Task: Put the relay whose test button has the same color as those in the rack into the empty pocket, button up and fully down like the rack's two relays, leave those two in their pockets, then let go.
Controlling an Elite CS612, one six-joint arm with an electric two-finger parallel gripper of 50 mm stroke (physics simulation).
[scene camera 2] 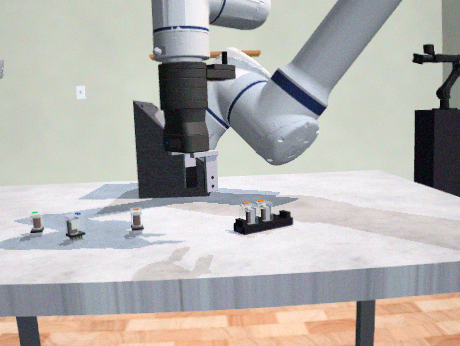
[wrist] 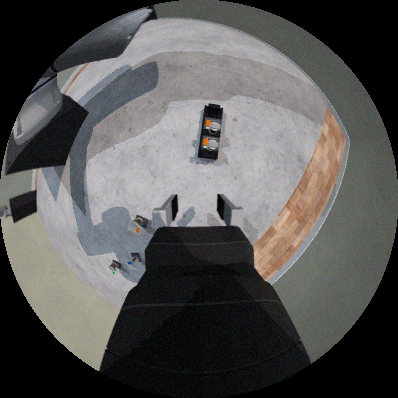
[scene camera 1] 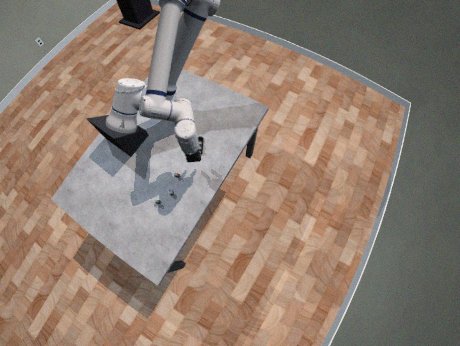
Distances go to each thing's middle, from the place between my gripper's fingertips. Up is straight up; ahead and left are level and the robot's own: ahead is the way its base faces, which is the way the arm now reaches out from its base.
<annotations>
My hand is 50 mm past the black rack (scene camera 2: 240,225), 110 mm to the right of it and 70 mm above it.
</annotations>
